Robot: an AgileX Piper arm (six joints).
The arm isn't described. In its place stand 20 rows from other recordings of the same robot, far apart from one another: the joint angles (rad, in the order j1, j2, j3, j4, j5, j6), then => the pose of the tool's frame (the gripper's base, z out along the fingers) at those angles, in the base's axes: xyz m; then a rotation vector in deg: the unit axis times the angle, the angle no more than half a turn.
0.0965, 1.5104, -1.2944, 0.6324, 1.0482, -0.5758 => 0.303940 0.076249 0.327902 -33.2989 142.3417 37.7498
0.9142, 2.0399, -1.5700, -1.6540, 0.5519, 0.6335 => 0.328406 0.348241 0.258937 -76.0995 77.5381 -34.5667
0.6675, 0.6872, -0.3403, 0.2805, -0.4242, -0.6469 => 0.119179 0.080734 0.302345 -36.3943 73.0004 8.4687
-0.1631, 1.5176, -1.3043, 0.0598, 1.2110, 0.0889 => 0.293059 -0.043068 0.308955 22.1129 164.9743 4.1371
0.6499, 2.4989, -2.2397, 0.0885, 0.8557, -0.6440 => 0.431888 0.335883 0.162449 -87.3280 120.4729 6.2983
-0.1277, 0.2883, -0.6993, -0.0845, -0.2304, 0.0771 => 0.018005 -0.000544 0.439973 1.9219 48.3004 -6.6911
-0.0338, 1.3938, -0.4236, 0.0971, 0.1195, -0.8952 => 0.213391 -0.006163 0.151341 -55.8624 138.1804 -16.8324
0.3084, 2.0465, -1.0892, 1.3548, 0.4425, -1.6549 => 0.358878 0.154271 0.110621 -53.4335 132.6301 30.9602
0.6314, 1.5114, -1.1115, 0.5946, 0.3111, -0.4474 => 0.267232 0.214747 0.302371 -37.3055 120.4129 35.4296
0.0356, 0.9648, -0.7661, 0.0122, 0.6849, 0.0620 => 0.186021 0.007328 0.306013 2.2183 135.6561 3.4828
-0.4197, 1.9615, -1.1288, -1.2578, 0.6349, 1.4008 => 0.330632 -0.203762 0.153564 57.1358 130.8655 -48.2709
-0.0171, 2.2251, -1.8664, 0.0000, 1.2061, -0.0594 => 0.458375 -0.007839 0.186905 -3.6939 174.6246 -0.3115
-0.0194, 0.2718, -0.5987, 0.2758, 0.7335, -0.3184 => 0.044827 0.015723 0.330568 -12.1191 106.2641 4.6556
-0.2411, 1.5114, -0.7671, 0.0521, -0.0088, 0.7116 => 0.297417 -0.073173 0.216490 61.6566 112.1906 16.4081
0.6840, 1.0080, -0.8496, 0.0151, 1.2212, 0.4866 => 0.122163 0.101265 0.299054 -16.1534 165.8217 13.9310
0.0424, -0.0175, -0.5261, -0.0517, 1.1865, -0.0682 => -0.016066 -0.005045 0.274398 -6.2912 121.6652 -4.4507
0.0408, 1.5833, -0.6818, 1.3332, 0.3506, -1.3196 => 0.282078 0.041917 0.170428 -11.3248 139.8701 25.0327
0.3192, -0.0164, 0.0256, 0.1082, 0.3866, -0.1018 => 0.048175 0.019824 0.170998 -18.8347 106.3521 14.6817
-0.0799, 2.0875, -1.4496, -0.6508, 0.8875, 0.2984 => 0.413103 -0.075967 0.159070 -0.6646 164.0415 -42.9696
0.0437, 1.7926, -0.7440, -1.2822, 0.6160, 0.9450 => 0.293512 -0.037617 0.127490 -14.9501 152.9054 -49.7427
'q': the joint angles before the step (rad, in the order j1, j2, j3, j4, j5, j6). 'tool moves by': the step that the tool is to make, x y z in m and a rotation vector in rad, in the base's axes. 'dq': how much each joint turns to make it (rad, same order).
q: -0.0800, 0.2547, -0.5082, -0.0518, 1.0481, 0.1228
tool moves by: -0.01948, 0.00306, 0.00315, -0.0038, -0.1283, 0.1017
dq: 0.1019, -0.1284, 0.0000, -0.0001, 0.0001, 0.0000
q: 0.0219, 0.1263, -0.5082, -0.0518, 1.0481, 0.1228
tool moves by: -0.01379, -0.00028, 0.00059, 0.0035, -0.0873, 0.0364
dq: 0.0365, -0.0883, 0.0000, 0.0000, 0.0009, 0.0000
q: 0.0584, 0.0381, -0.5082, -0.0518, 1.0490, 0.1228
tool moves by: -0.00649, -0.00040, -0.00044, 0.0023, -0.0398, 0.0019
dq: 0.0020, -0.0417, 0.0009, -0.0001, 0.0010, 0.0000
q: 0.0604, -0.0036, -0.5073, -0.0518, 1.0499, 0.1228
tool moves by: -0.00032, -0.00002, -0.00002, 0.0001, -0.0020, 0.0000
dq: 0.0000, -0.0020, 0.0000, 0.0000, 0.0000, 0.0000
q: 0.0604, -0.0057, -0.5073, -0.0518, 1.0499, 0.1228
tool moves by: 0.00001, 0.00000, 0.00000, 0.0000, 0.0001, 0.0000
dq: 0.0000, 0.0001, 0.0000, 0.0000, 0.0000, 0.0000
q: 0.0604, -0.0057, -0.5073, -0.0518, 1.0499, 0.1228
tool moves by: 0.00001, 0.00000, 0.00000, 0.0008, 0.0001, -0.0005
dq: -0.0001, 0.0001, 0.0000, 0.0000, 0.0000, 0.0009
